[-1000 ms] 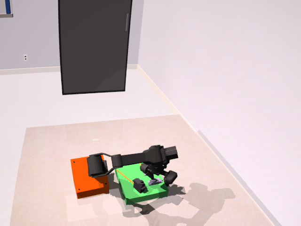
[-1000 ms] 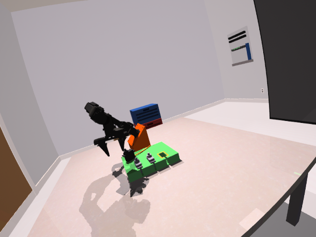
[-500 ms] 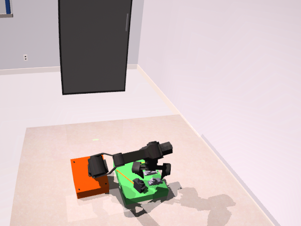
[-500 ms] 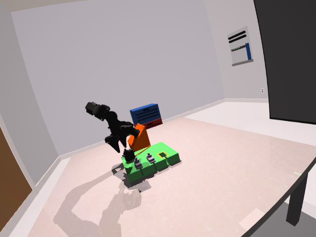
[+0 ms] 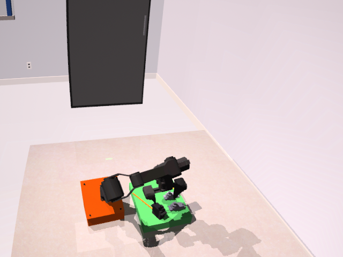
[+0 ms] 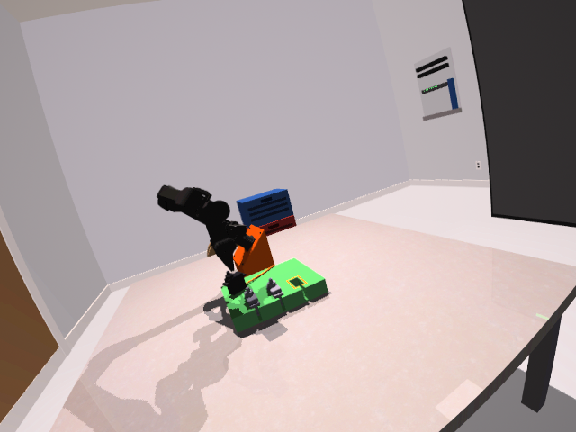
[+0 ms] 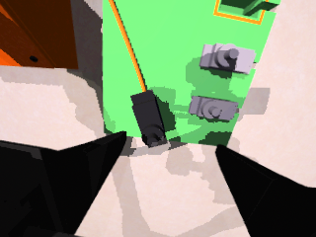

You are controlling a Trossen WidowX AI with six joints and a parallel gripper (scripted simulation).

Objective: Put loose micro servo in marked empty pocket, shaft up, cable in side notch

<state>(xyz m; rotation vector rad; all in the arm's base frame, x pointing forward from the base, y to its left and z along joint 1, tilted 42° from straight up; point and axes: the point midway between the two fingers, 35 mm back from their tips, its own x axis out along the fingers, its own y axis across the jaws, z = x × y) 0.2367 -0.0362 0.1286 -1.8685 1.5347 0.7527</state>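
Now: gripper tip 30 mm past the green deck, 100 mm to the right of it and 120 mm above it.
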